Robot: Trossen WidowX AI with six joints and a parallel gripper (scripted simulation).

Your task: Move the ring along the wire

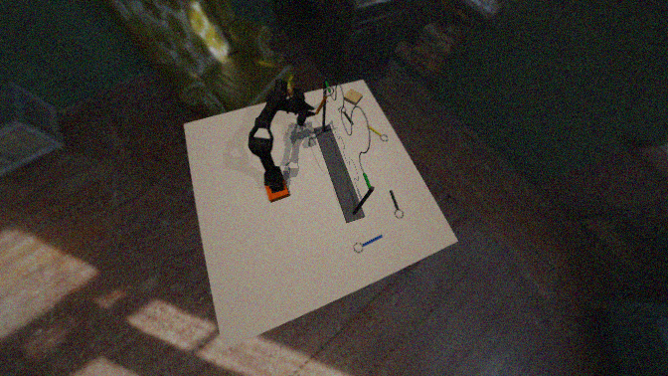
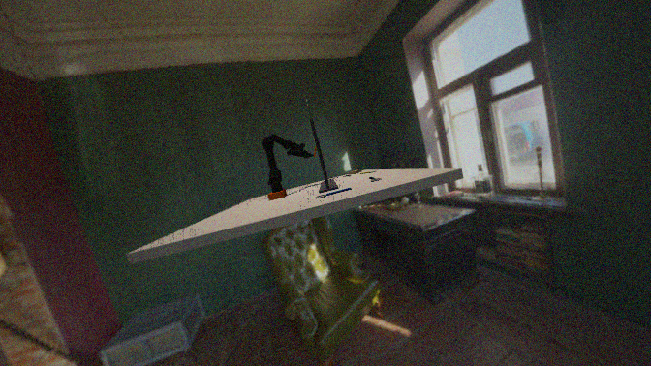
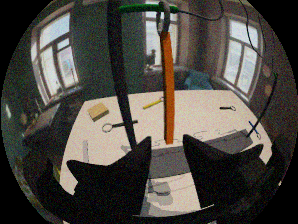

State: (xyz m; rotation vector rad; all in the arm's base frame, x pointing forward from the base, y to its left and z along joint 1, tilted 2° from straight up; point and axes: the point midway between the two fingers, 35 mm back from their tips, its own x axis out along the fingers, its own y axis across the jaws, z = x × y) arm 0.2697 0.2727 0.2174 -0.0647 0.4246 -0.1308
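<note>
Now: gripper tip 50 mm short of the ring with orange handle and 80 mm below it. Also, from my gripper tip: yellow-handled ring 420 mm ahead, 70 mm to the right, 250 mm below; tan block 360 mm ahead, 270 mm to the left, 240 mm below; black-handled ring 320 mm ahead, 570 mm to the right, 250 mm below.
</note>
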